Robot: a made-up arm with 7 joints.
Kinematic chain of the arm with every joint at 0, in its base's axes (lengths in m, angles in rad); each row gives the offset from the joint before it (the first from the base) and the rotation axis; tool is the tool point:
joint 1: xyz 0 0 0.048 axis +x
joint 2: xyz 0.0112 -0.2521 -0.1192 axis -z
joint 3: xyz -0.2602 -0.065 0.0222 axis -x
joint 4: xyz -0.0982 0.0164 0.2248 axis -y
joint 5: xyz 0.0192 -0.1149 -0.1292 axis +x
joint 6: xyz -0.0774 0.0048 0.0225 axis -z
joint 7: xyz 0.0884 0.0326 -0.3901 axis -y
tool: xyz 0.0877 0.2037 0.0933
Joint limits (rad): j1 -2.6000..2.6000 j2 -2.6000..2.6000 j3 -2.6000..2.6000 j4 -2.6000..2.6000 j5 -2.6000..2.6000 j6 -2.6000..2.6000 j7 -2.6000..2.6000
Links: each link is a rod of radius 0.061 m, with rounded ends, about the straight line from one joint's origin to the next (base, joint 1, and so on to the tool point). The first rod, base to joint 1, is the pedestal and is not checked.
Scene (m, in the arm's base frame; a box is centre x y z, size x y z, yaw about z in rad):
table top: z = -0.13
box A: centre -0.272 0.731 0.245 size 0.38 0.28 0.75 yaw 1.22
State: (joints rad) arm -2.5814 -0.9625 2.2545 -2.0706 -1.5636 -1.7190 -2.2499
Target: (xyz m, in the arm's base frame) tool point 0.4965 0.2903 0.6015
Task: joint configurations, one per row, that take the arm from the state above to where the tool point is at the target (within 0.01 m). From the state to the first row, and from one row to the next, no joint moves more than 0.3 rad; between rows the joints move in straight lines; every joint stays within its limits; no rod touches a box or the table.
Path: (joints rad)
1: -2.3545 -1.0952 2.2481 -1.7996 -1.4377 -1.4817 -2.2731
2: -2.1276 -1.2279 2.2417 -1.5287 -1.3118 -1.2444 -2.2962
3: -1.9007 -1.3605 2.2353 -1.2577 -1.1859 -1.0071 -2.3194
4: -1.6738 -1.4932 2.2289 -0.9867 -1.0600 -0.7699 -2.3426
5: -1.6813 -1.5392 2.1381 -0.7167 -0.9735 -0.7565 -2.1950
6: -1.6888 -1.5852 2.0473 -0.4467 -0.8870 -0.7432 -2.0474
7: -1.6962 -1.6311 1.9565 -0.1767 -0.8006 -0.7299 -1.8998
8: -1.7037 -1.6771 1.8657 0.0932 -0.7141 -0.7166 -1.7522

